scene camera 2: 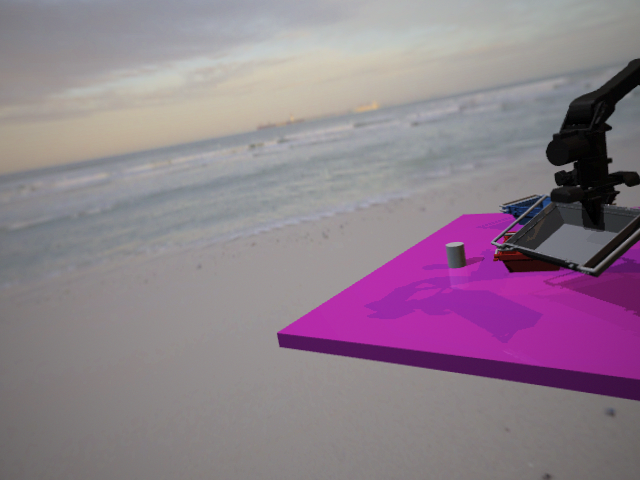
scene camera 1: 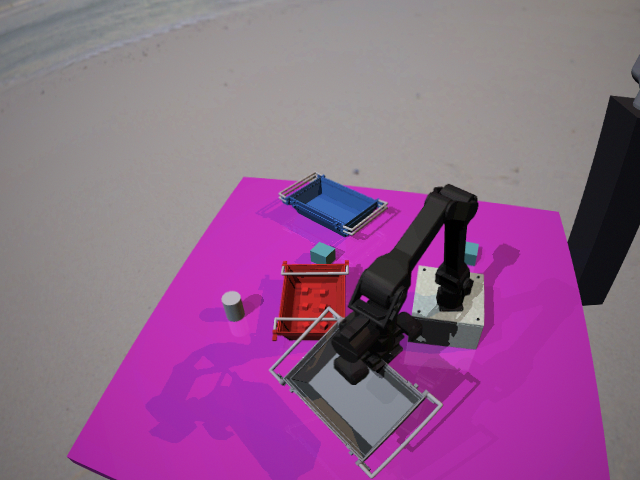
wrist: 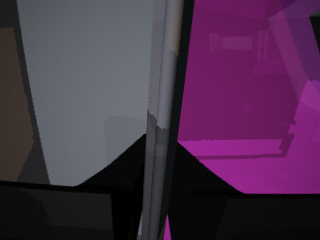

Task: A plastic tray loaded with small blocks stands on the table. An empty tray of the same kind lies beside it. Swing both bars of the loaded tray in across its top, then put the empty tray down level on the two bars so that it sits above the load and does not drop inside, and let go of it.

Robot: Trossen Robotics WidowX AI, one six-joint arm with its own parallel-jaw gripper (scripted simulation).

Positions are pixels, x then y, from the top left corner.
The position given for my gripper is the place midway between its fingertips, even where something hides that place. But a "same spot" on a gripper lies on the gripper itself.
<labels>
My gripper shows in scene camera 2, in scene camera 1 and in the wrist view (156, 141). The same spot on my gripper: (scene camera 2: 593, 198) is (scene camera 1: 377, 368).
</labels>
